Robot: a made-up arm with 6 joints.
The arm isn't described. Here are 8 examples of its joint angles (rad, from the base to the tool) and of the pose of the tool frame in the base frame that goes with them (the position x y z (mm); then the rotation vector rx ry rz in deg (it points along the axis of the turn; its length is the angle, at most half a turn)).
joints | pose
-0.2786 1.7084 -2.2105 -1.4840 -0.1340 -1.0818 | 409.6 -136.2 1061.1 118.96 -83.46 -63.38
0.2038 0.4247 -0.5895 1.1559 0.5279 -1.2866 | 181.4 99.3 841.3 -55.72 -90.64 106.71
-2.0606 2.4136 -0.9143 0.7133 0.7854 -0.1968 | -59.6 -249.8 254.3 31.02 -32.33 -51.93
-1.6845 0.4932 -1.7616 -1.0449 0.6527 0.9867 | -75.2 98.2 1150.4 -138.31 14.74 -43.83
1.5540 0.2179 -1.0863 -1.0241 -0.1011 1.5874 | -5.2 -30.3 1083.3 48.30 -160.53 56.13
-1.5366 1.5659 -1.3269 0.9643 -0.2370 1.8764 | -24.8 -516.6 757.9 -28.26 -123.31 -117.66
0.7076 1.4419 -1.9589 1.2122 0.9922 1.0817 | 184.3 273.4 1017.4 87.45 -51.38 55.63
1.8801 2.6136 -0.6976 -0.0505 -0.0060 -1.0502 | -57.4 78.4 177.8 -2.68 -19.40 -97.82
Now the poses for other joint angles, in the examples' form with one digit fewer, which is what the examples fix.
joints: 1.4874 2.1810 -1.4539 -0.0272 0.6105 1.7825
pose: 52 448 427 18.3 -10.7 74.2
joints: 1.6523 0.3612 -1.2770 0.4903 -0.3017 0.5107
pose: 18 -51 1126 83.8 -143.5 23.8
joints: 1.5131 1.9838 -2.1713 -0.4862 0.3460 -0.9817
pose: 34 535 859 77.4 64.3 -88.2
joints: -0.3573 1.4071 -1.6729 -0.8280 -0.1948 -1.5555
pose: 388 -157 990 122.6 -75.8 -77.6
